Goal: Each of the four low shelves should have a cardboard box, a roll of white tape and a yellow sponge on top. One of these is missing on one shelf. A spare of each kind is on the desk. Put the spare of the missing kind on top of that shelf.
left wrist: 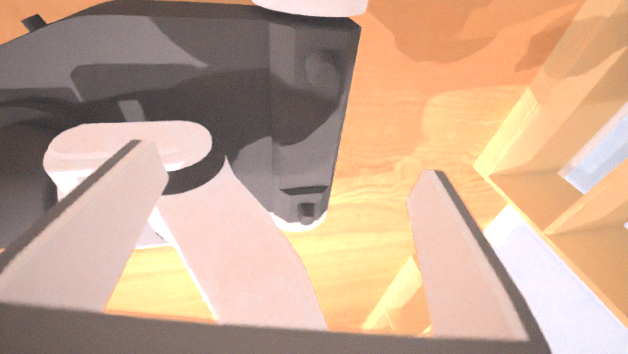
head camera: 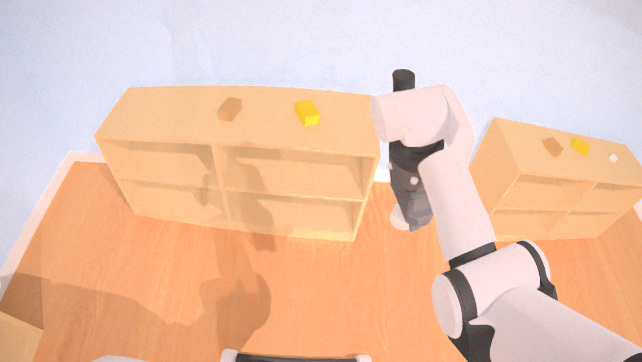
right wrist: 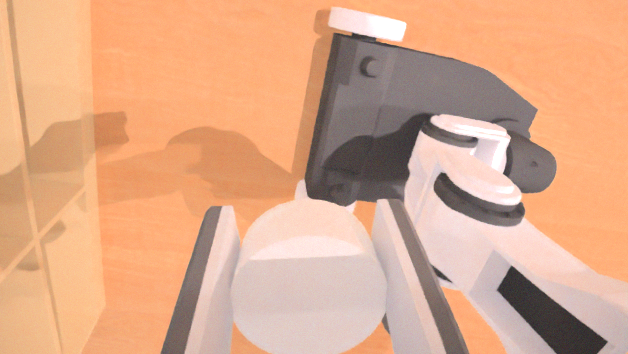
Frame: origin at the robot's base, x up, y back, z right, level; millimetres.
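Where they show: left gripper, fingertip midpoint: (left wrist: 290, 172); right gripper, fingertip midpoint: (head camera: 409, 218) (right wrist: 305, 220).
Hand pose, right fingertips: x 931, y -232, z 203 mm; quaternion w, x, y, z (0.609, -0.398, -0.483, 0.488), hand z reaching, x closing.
After its pixels a point has its place.
My right gripper (right wrist: 305, 220) @(x 931, y -232, z 203 mm) is shut on a roll of white tape (head camera: 398, 218) @(x 957, y -214, z 171 mm) (right wrist: 310, 295) @(x 954, y -230, z 191 mm), held above the floor at the right end of the near low shelf (head camera: 170, 112) @(x 611, y -923, z -584 mm) in the head view. On that shelf's top lie a cardboard box (head camera: 230, 109) @(x 661, y -874, z -290 mm) and, to its right, a yellow sponge (head camera: 307, 112) @(x 656, y -872, z 5 mm); no tape shows there, though my arm hides a little beside its right end. The right-hand low shelf (head camera: 512, 145) @(x 611, y -860, z 960 mm) bears a cardboard box (head camera: 553, 147) @(x 650, y -845, z 1221 mm), a yellow sponge (head camera: 580, 146) @(x 647, y -894, z 1488 mm) and white tape (head camera: 613, 158) @(x 631, y -855, z 1800 mm). My left gripper (left wrist: 290, 172) @(x 544, y 92, z -249 mm) is open and empty.
Part of another wooden unit (head camera: 17, 337) @(x 80, y 61, z -1384 mm) shows at the bottom left of the head view. Shelving stands at the right of the left wrist view and the left of the right wrist view. My dark wheeled base (left wrist: 300, 120) @(x 191, y 21, z -65 mm) (right wrist: 425, 85) @(x 170, y 179, z 149 mm) is on the wooden floor (head camera: 320, 300) @(x 1, y -395, z 105 mm).
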